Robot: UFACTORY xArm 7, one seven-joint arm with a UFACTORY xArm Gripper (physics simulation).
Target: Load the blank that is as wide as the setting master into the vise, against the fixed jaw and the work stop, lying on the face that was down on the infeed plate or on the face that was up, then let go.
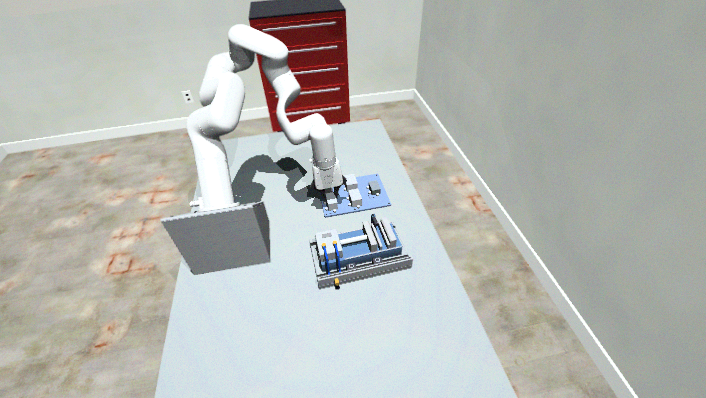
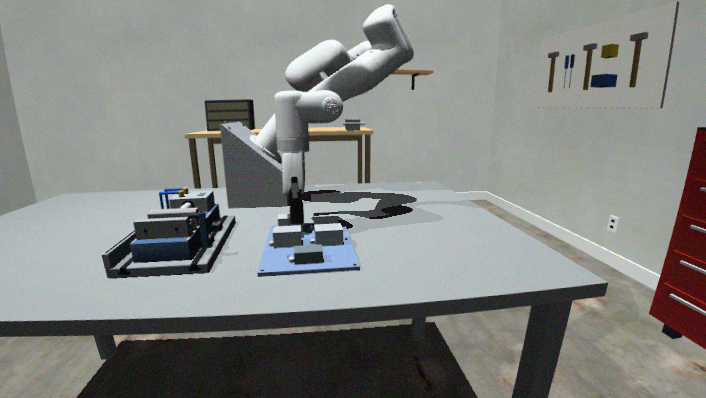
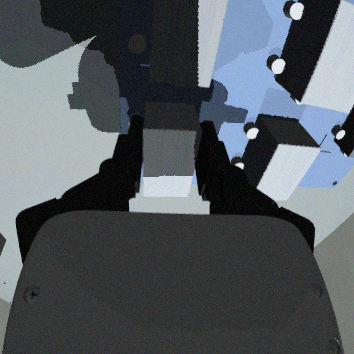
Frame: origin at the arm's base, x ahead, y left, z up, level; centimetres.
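Seen in the pictures: gripper, between the fingertips: (image 1: 330, 197) (image 2: 297, 220) (image 3: 170, 135); arm's base, origin of its link: (image 1: 219, 208) (image 2: 265, 149).
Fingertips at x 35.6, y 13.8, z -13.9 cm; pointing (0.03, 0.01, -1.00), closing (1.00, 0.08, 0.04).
Note:
Offsets run from my fingertips to a thing's top centre. "pt": to the spot under its first point.
My gripper (image 2: 296, 221) (image 3: 170, 135) is shut on a grey rectangular blank {dx +0.1, dy -1.7, dz +1.3 cm} (image 3: 169, 152), low over the infeed plate's robot side; I cannot tell whether the blank touches the plate. Other blanks sit on the blue infeed plate {dx +9.0, dy +3.2, dz -2.3 cm} (image 1: 367, 206) (image 2: 275, 262): a long one {dx +9.2, dy -1.4, dz +1.3 cm} (image 1: 355, 197) (image 2: 287, 236) (image 3: 327, 60), a shorter one (image 2: 328, 234) (image 3: 290, 167) and a dark one {dx +17.7, dy +3.7, dz +0.2 cm} (image 1: 374, 188) (image 2: 308, 254). The blue vise {dx +6.6, dy -26.2, dz +6.8 cm} (image 1: 361, 257) (image 2: 162, 250) has an end jaw (image 1: 388, 233) (image 2: 162, 228) and a dark upright stop {pt dx +13.4, dy -18.0, dz +2.9 cm} (image 2: 203, 230) at its side. I cannot tell which piece is the setting master.
A block {pt dx +0.0, dy -3.6, dz +1.3 cm} (image 1: 331, 201) (image 2: 283, 219) stands beside the gripper on its vise side. Small round pins {dx +6.2, dy +5.7, dz -1.5 cm} (image 3: 278, 66) stand beside the blanks. A slotted rail {dx +7.4, dy -35.0, dz +1.9 cm} (image 1: 367, 272) runs along the vise. The grey wedge-shaped arm mount (image 1: 220, 242) (image 2: 250, 175) stands on the table.

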